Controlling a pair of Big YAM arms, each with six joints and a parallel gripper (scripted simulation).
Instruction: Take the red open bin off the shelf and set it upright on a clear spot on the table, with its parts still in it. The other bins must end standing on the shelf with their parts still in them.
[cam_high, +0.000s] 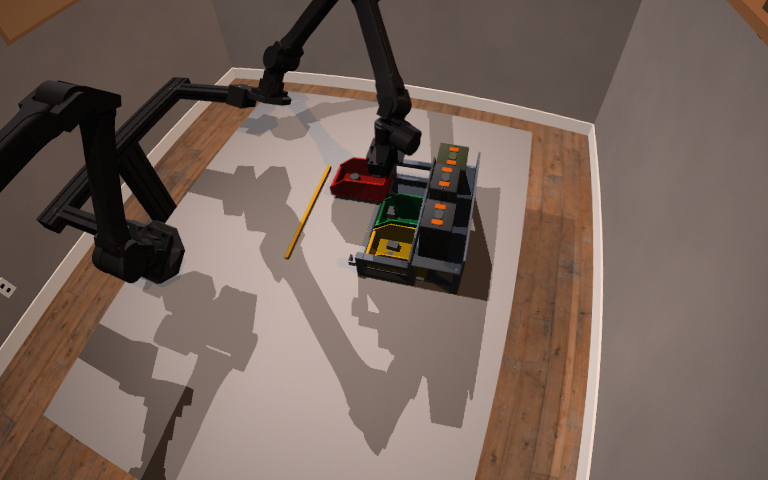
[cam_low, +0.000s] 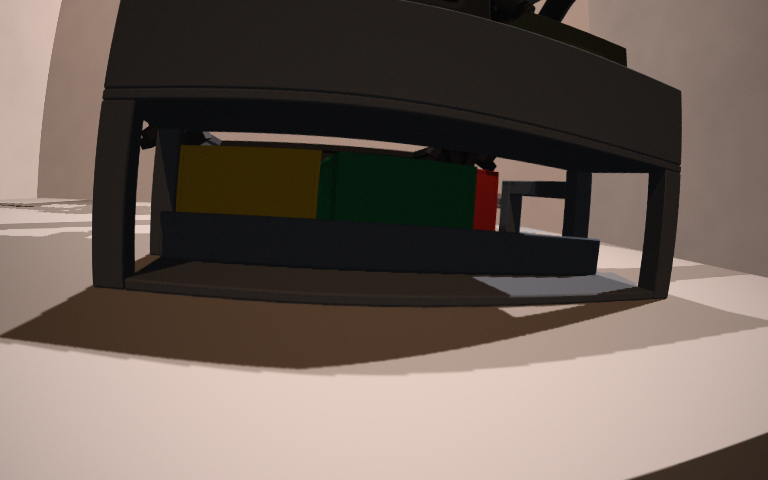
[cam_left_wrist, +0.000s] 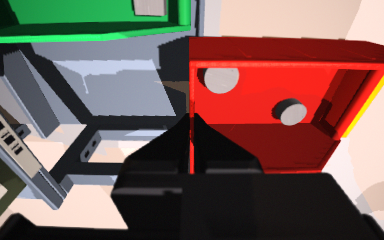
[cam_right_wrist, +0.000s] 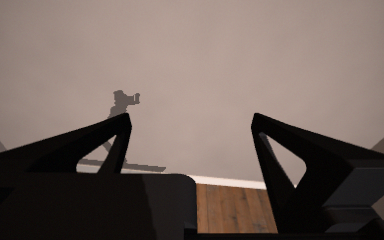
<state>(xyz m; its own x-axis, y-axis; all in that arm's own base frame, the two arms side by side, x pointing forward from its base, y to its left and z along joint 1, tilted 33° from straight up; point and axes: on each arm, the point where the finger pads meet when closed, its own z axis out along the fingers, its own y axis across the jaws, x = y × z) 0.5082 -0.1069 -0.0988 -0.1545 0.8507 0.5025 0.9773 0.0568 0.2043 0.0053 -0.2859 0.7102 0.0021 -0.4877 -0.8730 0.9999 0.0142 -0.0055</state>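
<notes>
My left gripper is now 80 mm past the red open bin and 30 mm above it. From my left hand the other things lie so: grey shelf (120 mm ahead, 110 mm to the right, 20 mm below); green bin (90 mm ahead, 110 mm to the right, 40 mm below).
</notes>
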